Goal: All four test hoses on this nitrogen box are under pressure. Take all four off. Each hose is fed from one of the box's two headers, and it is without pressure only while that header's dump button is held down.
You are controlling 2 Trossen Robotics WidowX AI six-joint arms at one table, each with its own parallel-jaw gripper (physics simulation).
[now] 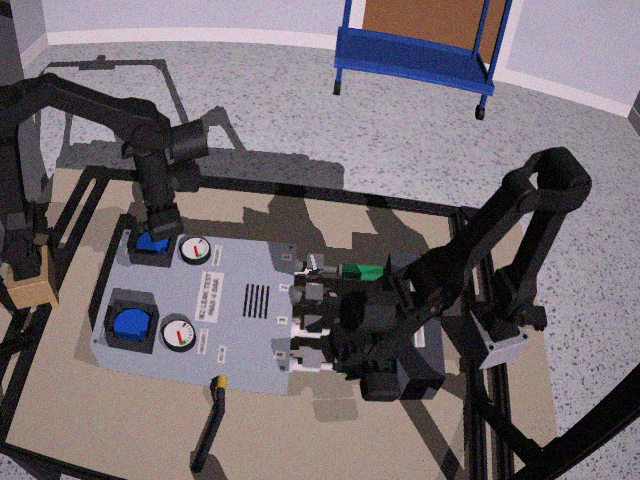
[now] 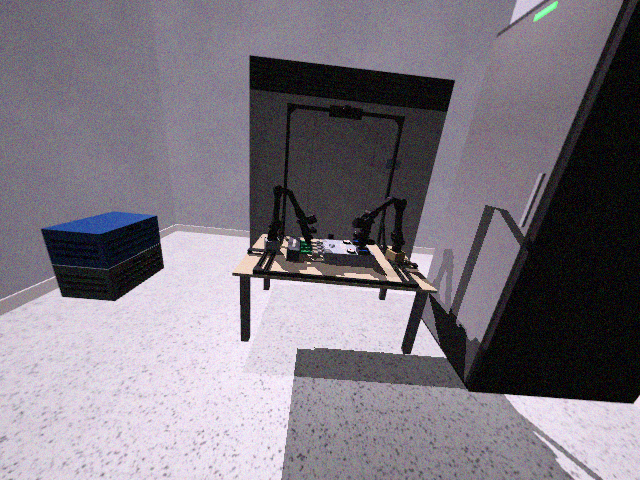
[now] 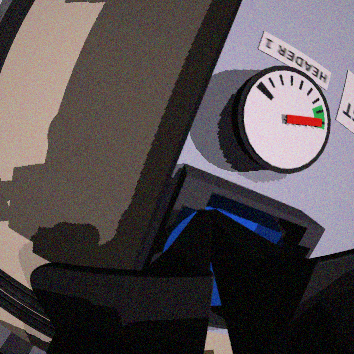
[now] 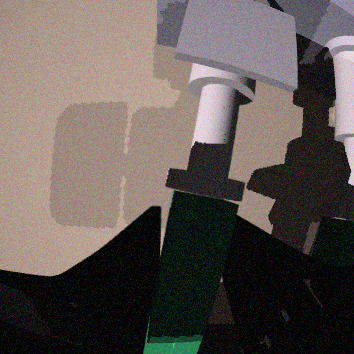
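Seen in the pictures: left gripper, fingertip midpoint: (image 2: 360,250) (image 3: 206,218); right gripper, fingertip midpoint: (image 1: 346,373); left arm's base, link origin: (image 1: 27,266) (image 2: 396,250); right arm's base, link origin: (image 1: 500,325) (image 2: 272,239).
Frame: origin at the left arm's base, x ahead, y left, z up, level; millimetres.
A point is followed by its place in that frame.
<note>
The grey nitrogen box (image 1: 232,356) {x 371, y -293, z -4 mm} (image 2: 338,248) {x 423, y -140, z -4 mm} has two blue dump buttons, back (image 1: 147,242) {x 277, y -22, z 12 mm} (image 3: 250,222) {x 313, y -41, z 12 mm} and front (image 1: 130,324) {x 213, y -200, z 12 mm}. My left gripper (image 1: 157,237) {x 322, y -15, z 25 mm} (image 3: 206,218) {x 322, y -15, z 25 mm} is shut and empty, its tips at the back button; contact and pressing cannot be told. The HEADER 1 gauge (image 1: 194,250) {x 364, y -66, z 11 mm} (image 3: 285,120) {x 366, y -59, z 11 mm} has its needle on green, as does the front gauge (image 1: 178,332) {x 294, y -236, z 13 mm}. My right gripper (image 4: 186,216) {x 550, y -355, z -49 mm} is shut on the green hose (image 4: 192,270) {x 562, y -360, z -19 mm} at port 4, whose white stem (image 4: 215,117) {x 517, y -343, z -22 mm} reaches the grey block (image 4: 237,45) {x 501, y -335, z -7 mm}. Another green hose (image 1: 364,272) {x 657, y -180, z -20 mm} lies in line with port 1; the middle hoses are largely hidden.
A dark box (image 1: 421,366) {x 658, y -410, z -4 mm} stands under and beside my right arm. A black supply hose (image 1: 210,428) {x 298, y -385, z -71 mm} with a yellow fitting (image 1: 221,382) {x 341, y -320, z -35 mm} leaves the nitrogen box's front edge. Neighbouring hose 3 (image 4: 335,240) {x 573, y -298, z -24 mm} is close to the right finger. Black rails border the table.
</note>
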